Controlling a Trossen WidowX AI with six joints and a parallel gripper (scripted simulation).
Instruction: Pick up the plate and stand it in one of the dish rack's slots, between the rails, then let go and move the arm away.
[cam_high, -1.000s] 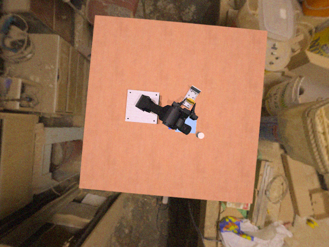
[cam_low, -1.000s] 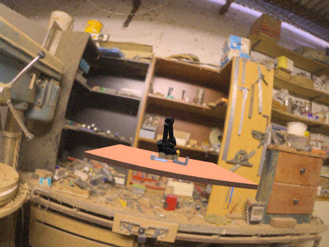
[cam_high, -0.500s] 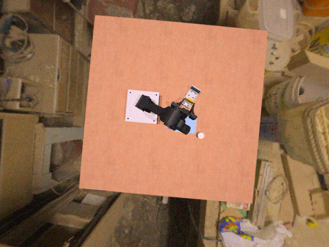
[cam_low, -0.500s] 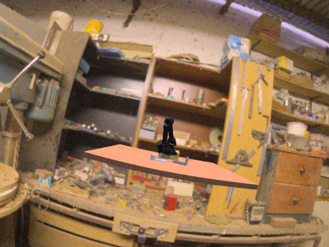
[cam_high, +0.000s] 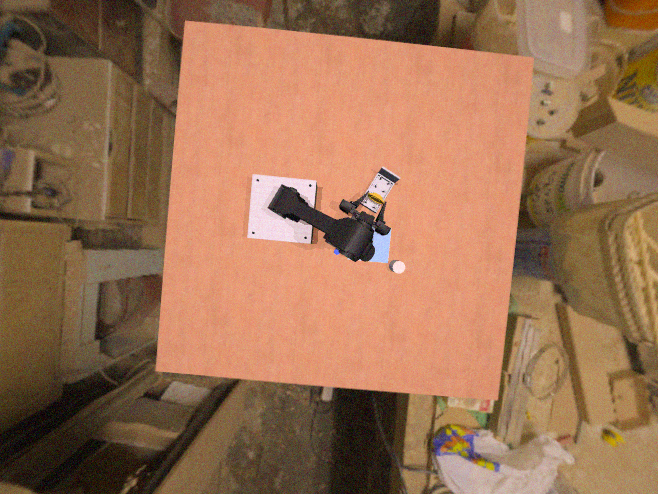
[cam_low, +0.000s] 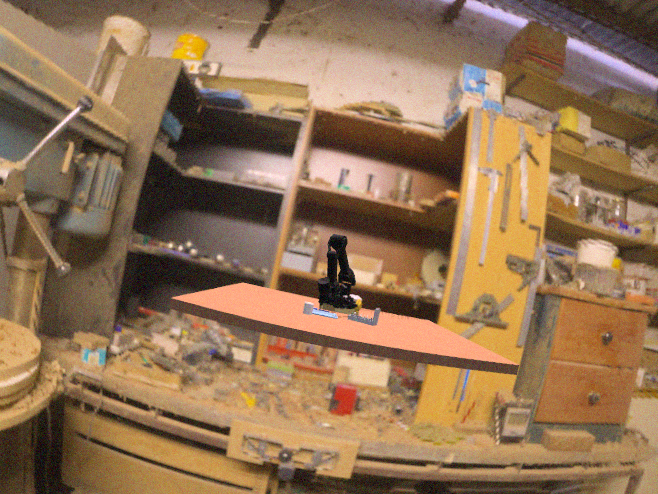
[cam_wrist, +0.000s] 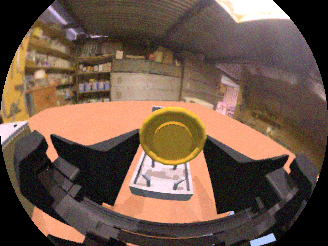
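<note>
Right now my gripper tip is 10 mm short of the dish rack, 30 mm to the right of it and 50 mm above it. From my gripper tip the other things lie so: blue spoon (130 mm behind, 160 mm to the right, 70 mm below); then yellow plate (10 mm to the right); then light blue mat (20 mm behind, 160 mm to the right, 70 mm below).
</note>
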